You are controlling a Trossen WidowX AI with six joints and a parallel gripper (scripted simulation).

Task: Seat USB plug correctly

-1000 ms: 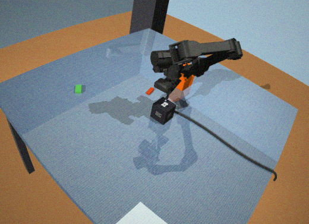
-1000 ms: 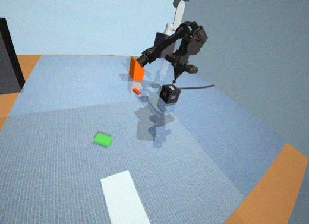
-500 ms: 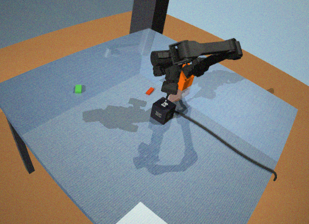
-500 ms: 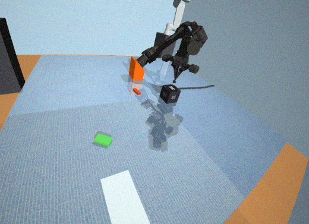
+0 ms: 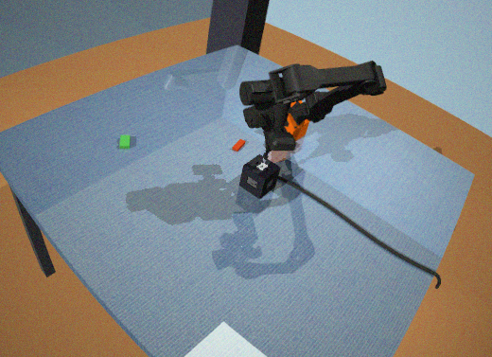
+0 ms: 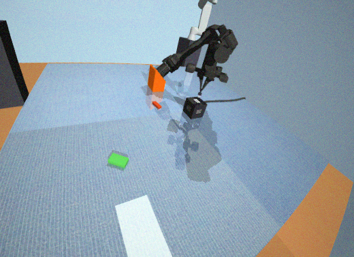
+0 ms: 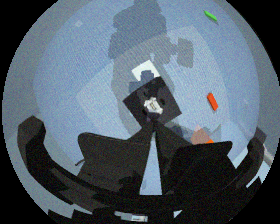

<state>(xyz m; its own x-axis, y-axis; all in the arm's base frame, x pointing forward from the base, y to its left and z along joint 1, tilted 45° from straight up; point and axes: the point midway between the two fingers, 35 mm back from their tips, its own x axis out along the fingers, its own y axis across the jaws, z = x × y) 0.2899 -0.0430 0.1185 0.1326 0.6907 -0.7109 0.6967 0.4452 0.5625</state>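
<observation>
Now: gripper tip 2 cm above the USB plug. Round my gripper tip: green block (42 cm to the right, 13 cm below, 13 cm ahead); red-orange block (15 cm to the right, 13 cm below, 12 cm behind).
</observation>
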